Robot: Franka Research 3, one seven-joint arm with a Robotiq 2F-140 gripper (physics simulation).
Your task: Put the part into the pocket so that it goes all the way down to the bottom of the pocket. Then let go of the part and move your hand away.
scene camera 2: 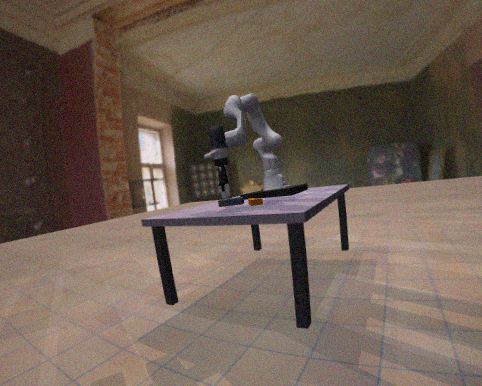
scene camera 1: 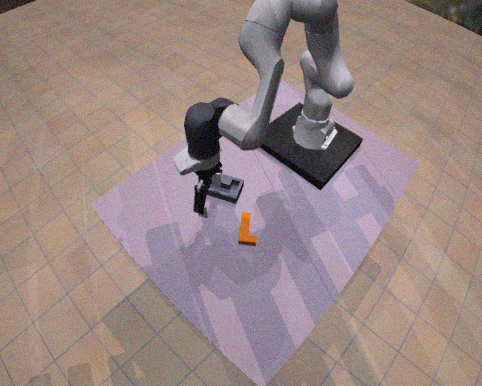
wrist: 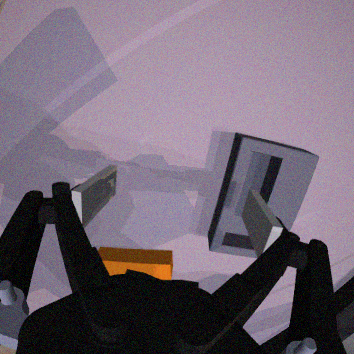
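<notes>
The orange L-shaped part (scene camera 1: 244,230) (scene camera 2: 255,202) (wrist: 137,265) lies flat on the table, outside the pocket; the gripper body hides some of it in the wrist view. The grey pocket block (scene camera 1: 239,192) (scene camera 2: 231,202) (wrist: 297,175) stands a little apart from it, and its L-shaped pocket is empty where it shows. My gripper (scene camera 1: 210,196) (scene camera 2: 224,193) (wrist: 179,191) is open, with nothing between its fingers. It is low over the table beside the part. In the wrist view the right finger overlaps the block and hides part of the pocket; the left finger is over the table.
The robot's base stands on a black plate (scene camera 1: 320,172) (scene camera 2: 295,190) on the far side of the purple table (scene camera 1: 150,200) (scene camera 2: 200,215). The arm reaches over from there. Shadows of the arm fall across the table around the part.
</notes>
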